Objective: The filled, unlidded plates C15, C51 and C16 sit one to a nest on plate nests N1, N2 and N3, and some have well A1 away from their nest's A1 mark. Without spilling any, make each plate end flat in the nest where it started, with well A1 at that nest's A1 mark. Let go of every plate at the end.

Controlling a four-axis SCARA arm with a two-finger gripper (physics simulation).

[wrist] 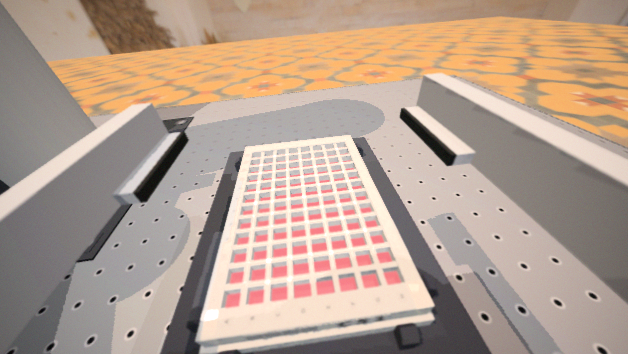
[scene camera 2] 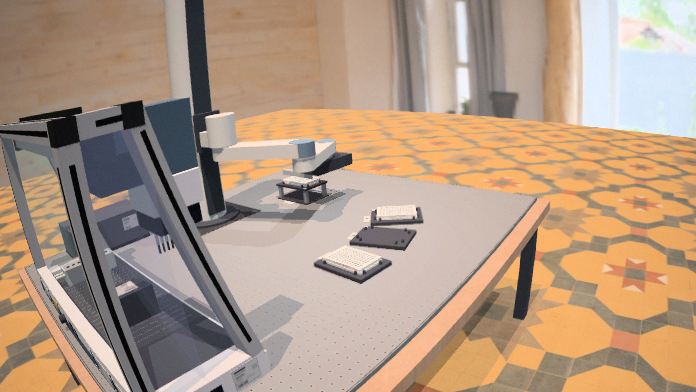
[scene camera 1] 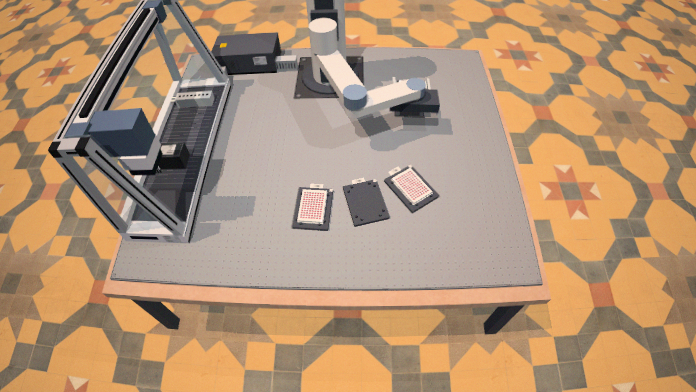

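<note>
Plate C51 (scene camera 2: 301, 181) (wrist: 310, 225) lies flat on a raised dark stand (scene camera 2: 303, 188) (wrist: 223, 200); red liquid shows in its wells. In scene camera 1 the arm hides it. My gripper (scene camera 2: 299, 174) (wrist: 293, 108) is open and empty above the plate, one finger out beyond each long side, with gaps. A filled plate (scene camera 1: 312, 206) (scene camera 2: 354, 258) sits in the left nest (scene camera 1: 311, 226) (scene camera 2: 336, 269), another (scene camera 1: 412, 185) (scene camera 2: 396, 212) in the right nest (scene camera 1: 429, 200) (scene camera 2: 395, 221). The middle nest (scene camera 1: 366, 202) (scene camera 2: 382, 237) is empty. Labels and A1 marks are too small to read.
A framed machine (scene camera 1: 207, 165) with a blue-grey head (scene camera 1: 122, 131) stands at the table's left. A dark box (scene camera 1: 247, 52) is behind it, near the arm's base plate (scene camera 1: 306, 90). The arm's column (scene camera 2: 200, 100) rises beside the raised stand.
</note>
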